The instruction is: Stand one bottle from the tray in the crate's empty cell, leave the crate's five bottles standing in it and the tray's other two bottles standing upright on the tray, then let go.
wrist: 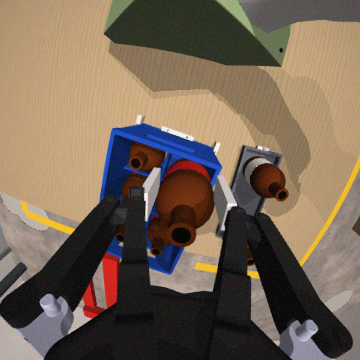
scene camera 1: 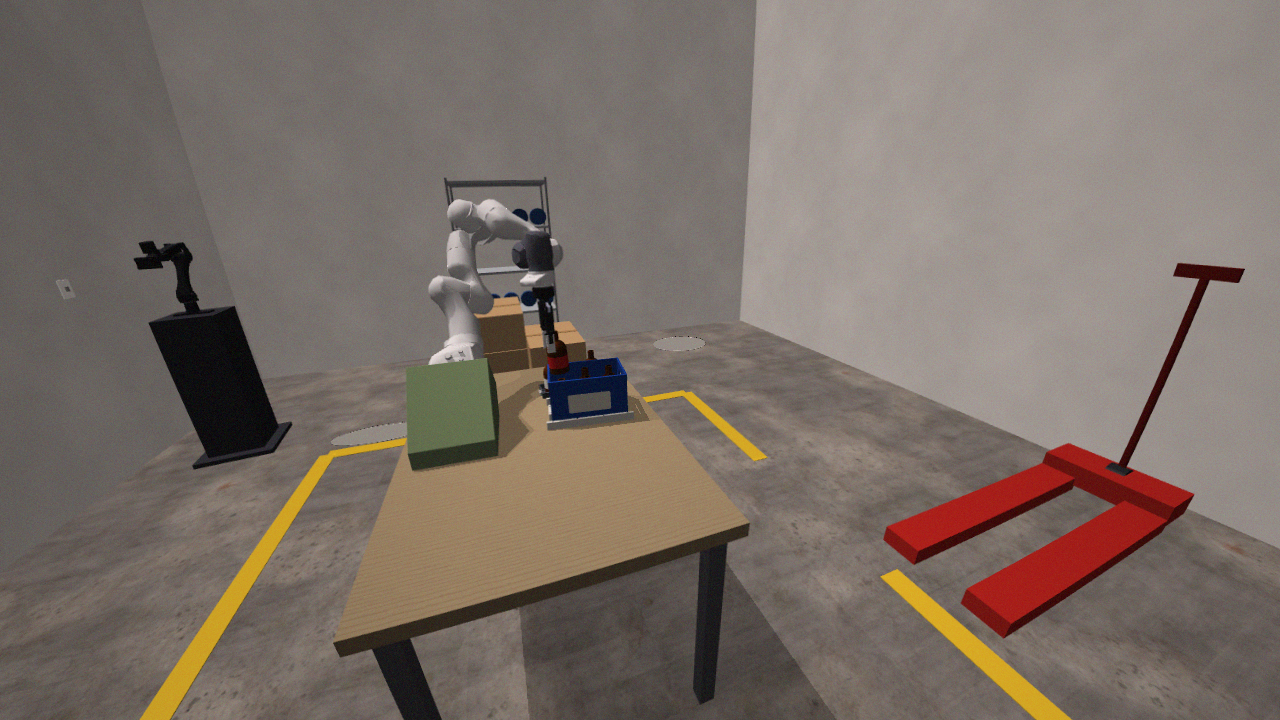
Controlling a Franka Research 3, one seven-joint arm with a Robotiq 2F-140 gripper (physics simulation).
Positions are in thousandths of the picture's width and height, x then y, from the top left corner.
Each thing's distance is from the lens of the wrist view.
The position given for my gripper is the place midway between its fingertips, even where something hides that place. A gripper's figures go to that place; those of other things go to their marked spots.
my gripper (wrist: 518,507): 0.20 m
white-labelled brown bottle (wrist: 743,501): 0.36 m
brown bottle (wrist: 512,560): 0.17 m
The marked spots on the white-labelled brown bottle and the brown bottle are 0.22 m apart.
